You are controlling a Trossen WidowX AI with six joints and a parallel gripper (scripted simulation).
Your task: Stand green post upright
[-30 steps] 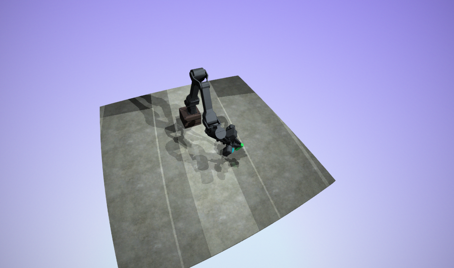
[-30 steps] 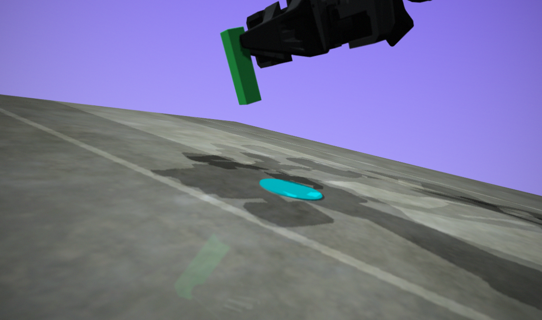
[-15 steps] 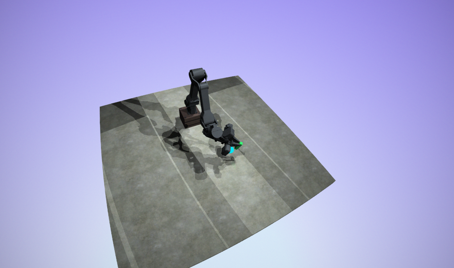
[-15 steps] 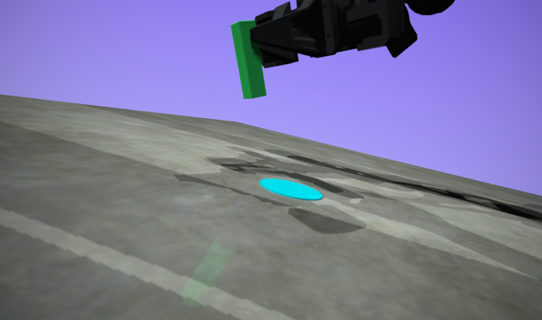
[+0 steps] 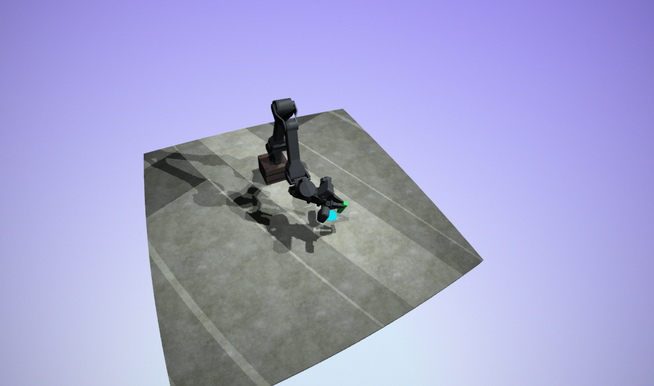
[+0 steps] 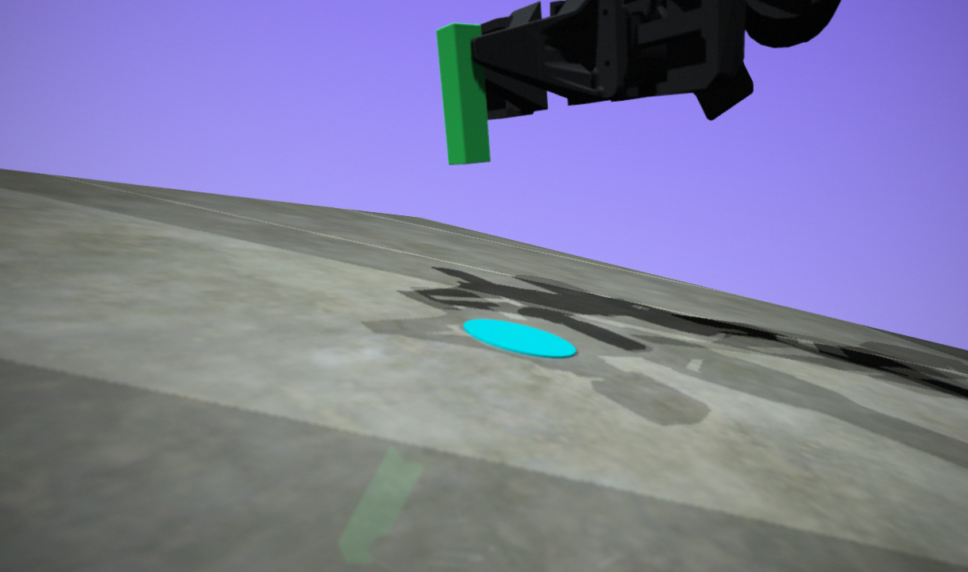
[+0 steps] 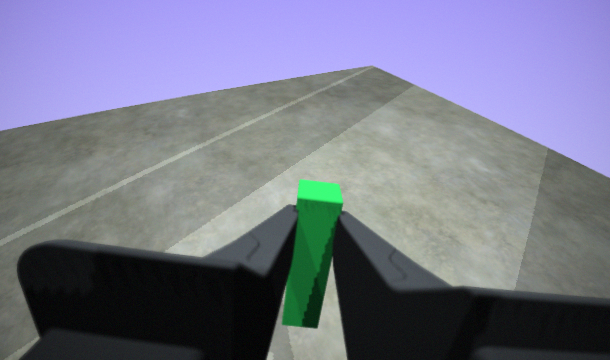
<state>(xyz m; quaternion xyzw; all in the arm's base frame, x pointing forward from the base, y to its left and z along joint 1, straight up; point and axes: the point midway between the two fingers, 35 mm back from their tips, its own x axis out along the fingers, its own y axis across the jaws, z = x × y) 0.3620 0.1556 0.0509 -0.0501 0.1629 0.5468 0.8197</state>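
Now: the cyan circle 130 mm below my gripper tip, 60 mm behind it and 20 mm to the right of it. Also, from my gripper tip: green post (20 mm below).
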